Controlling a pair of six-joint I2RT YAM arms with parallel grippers.
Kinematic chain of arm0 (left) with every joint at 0, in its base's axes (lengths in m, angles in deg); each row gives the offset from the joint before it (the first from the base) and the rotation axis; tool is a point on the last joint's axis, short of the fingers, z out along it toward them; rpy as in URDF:
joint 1: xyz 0 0 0.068 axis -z
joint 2: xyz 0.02 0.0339 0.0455 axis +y
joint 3: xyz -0.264 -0.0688 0 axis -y
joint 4: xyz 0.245 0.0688 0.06 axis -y
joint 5: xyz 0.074 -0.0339 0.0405 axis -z
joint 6: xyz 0.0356 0 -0.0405 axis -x
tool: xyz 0 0 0 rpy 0 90 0
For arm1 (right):
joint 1: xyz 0 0 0.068 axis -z
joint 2: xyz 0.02 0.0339 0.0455 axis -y
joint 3: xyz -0.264 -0.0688 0 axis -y
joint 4: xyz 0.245 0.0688 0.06 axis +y
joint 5: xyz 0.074 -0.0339 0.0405 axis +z
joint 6: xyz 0.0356 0 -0.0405 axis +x
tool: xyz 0 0 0 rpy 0 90 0
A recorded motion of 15 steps. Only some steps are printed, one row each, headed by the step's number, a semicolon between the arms.
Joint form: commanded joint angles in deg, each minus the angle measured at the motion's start. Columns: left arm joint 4, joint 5, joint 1, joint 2, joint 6, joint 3; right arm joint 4, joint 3, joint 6, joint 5, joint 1, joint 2.
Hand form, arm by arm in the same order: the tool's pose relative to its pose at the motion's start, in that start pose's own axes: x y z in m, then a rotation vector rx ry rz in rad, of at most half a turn. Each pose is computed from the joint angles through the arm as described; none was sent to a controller.
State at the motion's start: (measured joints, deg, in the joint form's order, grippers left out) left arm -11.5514 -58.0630 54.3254 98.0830 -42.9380 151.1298; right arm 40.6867 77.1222 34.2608 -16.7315 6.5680 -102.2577
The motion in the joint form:
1: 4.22 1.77 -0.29 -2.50 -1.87 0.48; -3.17 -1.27 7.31 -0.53 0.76 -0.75
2: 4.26 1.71 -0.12 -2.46 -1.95 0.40; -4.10 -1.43 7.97 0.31 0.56 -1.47
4: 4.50 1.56 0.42 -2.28 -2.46 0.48; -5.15 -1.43 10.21 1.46 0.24 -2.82
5: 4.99 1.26 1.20 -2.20 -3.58 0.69; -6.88 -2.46 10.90 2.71 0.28 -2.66
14: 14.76 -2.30 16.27 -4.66 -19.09 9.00; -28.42 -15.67 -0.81 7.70 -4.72 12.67
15: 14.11 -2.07 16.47 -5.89 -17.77 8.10; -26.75 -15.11 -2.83 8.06 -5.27 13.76
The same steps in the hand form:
1: -0.0156 0.0304 -0.0068 -0.0296 -0.0702 -0.0710; -0.0009 -0.0023 0.0101 0.0020 -0.0215 0.1450
2: -0.0155 0.0294 -0.0071 -0.0271 -0.0690 -0.0696; 0.0005 0.0006 0.0147 -0.0119 -0.0130 0.1536
4: -0.0159 0.0275 -0.0081 -0.0215 -0.0685 -0.0665; 0.0029 0.0052 0.0222 -0.0273 0.0042 0.1862
5: -0.0175 0.0272 -0.0103 -0.0172 -0.0694 -0.0615; 0.0048 0.0054 0.0246 -0.0531 0.0070 0.2026
14: -0.0576 0.0956 -0.0557 0.0357 -0.1254 -0.2116; 0.0233 0.0126 -0.0368 -0.4005 -0.2703 0.0203
15: -0.0579 0.1020 -0.0569 0.0442 -0.1278 -0.2309; 0.0241 0.0131 -0.0452 -0.4065 -0.2721 -0.0233

